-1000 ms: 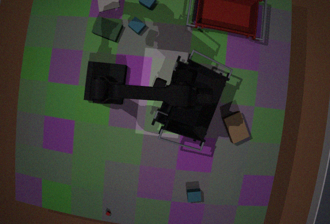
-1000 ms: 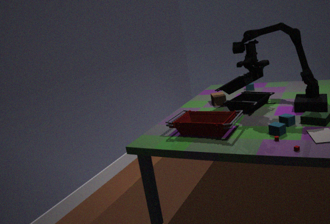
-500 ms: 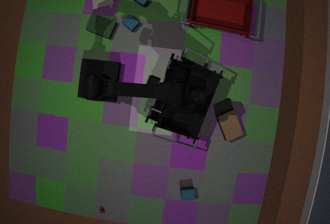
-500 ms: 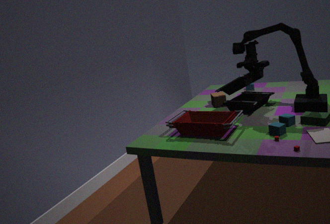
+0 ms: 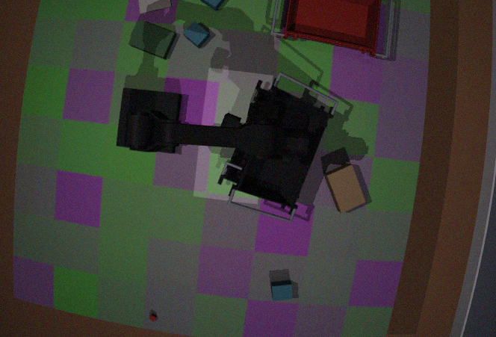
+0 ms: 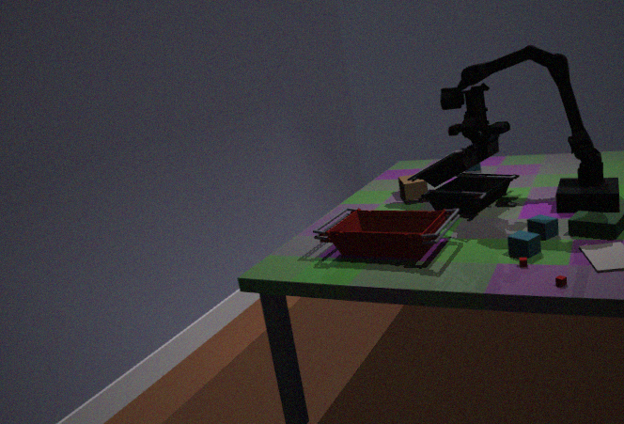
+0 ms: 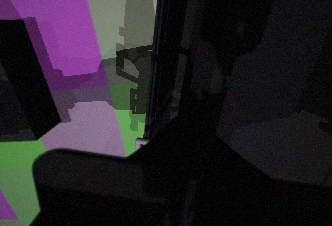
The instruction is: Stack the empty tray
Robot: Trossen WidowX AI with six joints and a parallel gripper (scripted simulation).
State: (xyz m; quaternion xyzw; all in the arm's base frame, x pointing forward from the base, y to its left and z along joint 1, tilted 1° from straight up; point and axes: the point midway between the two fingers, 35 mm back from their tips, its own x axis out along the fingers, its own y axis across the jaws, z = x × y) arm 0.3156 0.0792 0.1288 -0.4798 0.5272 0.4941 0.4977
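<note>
The black tray is 80 mm ahead of my gripper tip and 10 mm below it. From my gripper tip the other things lie so: green box 380 mm behind, 180 mm to the left, 140 mm below; then tan box 300 mm ahead, 50 mm to the right, 130 mm below; then white sheet 450 mm behind, 340 mm to the left, 160 mm below.
</note>
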